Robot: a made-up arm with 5 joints.
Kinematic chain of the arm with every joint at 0, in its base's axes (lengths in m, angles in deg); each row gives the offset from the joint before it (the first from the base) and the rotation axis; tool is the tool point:
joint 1: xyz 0 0 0.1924 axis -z
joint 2: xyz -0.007 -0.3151 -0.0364 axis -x
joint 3: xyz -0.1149 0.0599 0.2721 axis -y
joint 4: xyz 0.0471 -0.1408 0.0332 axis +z
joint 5: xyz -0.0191 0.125 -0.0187 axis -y
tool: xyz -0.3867 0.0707 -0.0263
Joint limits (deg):
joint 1: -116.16..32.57
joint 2: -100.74..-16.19
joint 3: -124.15..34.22
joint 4: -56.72..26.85
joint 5: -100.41..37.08
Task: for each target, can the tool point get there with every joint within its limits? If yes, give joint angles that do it. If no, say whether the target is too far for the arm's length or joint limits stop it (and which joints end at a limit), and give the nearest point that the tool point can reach.
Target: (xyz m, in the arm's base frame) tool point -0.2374 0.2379 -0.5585
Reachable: no: joint limits stop it (at a limit: joint 1, joint 3, joint 4, joint 5) | nearest point -0.3517 -0.0838 0.0543 | short by 0.701 m
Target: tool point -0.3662 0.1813 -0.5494
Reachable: no: joint limits stop it (at a limit: joint 1, joint 3, joint 4) | nearest point -0.3813 -0.0831 0.0523 | short by 0.657 m
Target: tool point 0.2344 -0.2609 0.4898
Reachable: yes | joints -94.88 -43.85 -23.26 -40.52 22.41
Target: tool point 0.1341 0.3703 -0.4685
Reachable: no: joint limits stop it (at a limit: joint 1, joint 2, joint 3, joint 4, joint 5) | nearest point 0.2069 0.1939 0.0252 | short by 0.529 m
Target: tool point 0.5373 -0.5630 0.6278
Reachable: yes | joints -64.18 -44.73 -84.37 10.97 15.69
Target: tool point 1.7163 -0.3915 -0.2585
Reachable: no: too far | nearest point 1.0184 -0.2323 0.0258 | short by 0.770 m
